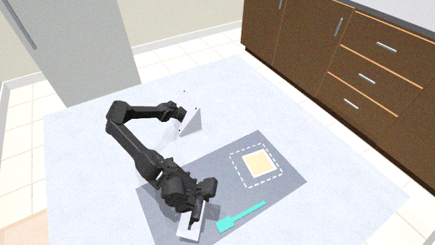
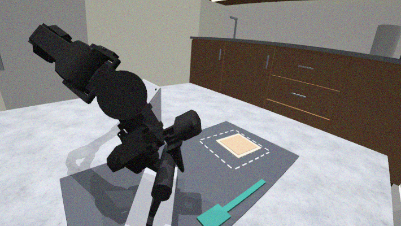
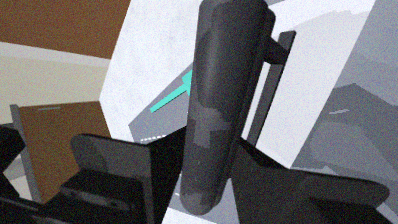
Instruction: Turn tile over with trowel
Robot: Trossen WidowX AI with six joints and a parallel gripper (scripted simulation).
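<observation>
The teal flat tool lies 10 cm ahead of my gripper tip, 8 cm to the left of it and 8 cm below it. Also, from my gripper tip: grey mat (12 cm to the left, 10 cm below, 4 cm behind); tile (31 cm to the left, 8 cm below, 2 cm behind).
</observation>
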